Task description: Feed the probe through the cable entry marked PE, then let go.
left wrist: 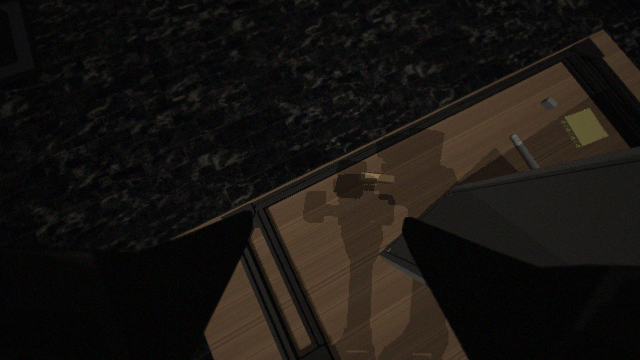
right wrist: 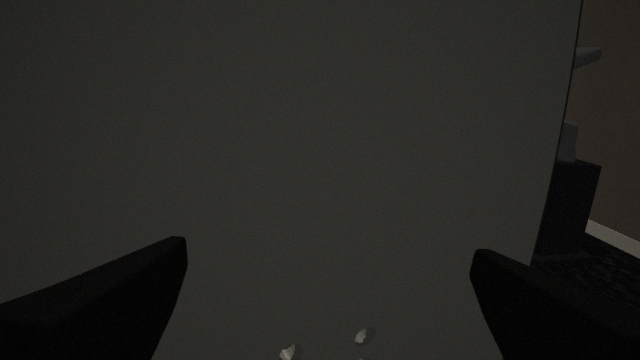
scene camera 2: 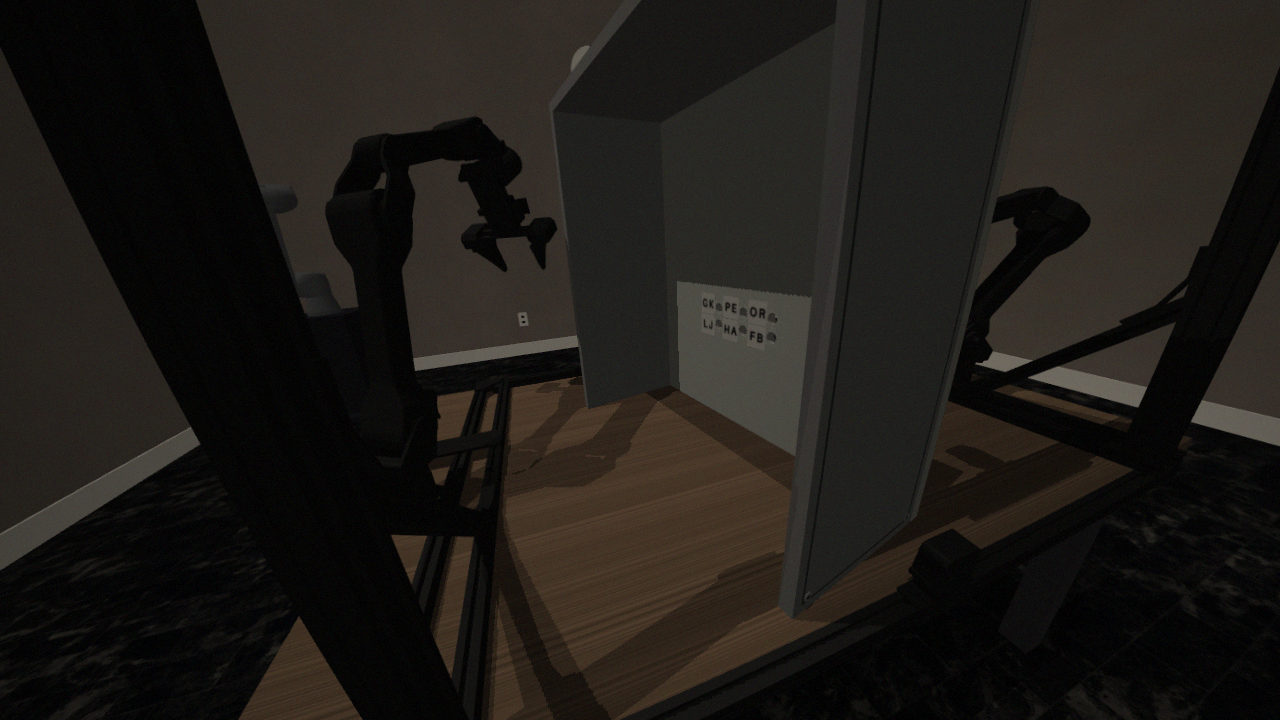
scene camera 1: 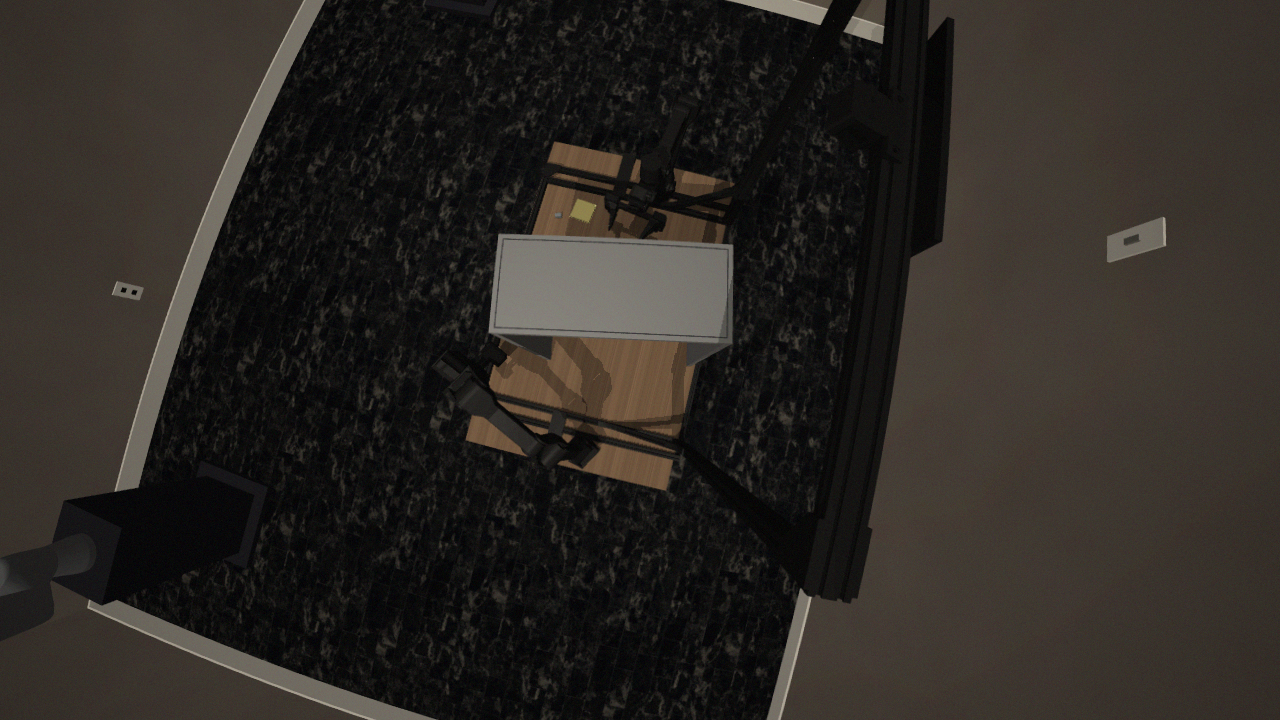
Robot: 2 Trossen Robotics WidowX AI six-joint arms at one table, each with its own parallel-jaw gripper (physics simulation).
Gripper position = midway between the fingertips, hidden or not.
My left gripper (scene camera 2: 524,269) is open, holding nothing. My right gripper (scene camera 1: 623,236) is open, with nothing in its grasp.
My left gripper shows as well in the left wrist view (left wrist: 328,221) and in scene camera 1 (scene camera 1: 476,366). My right gripper also shows in the right wrist view (right wrist: 333,258).
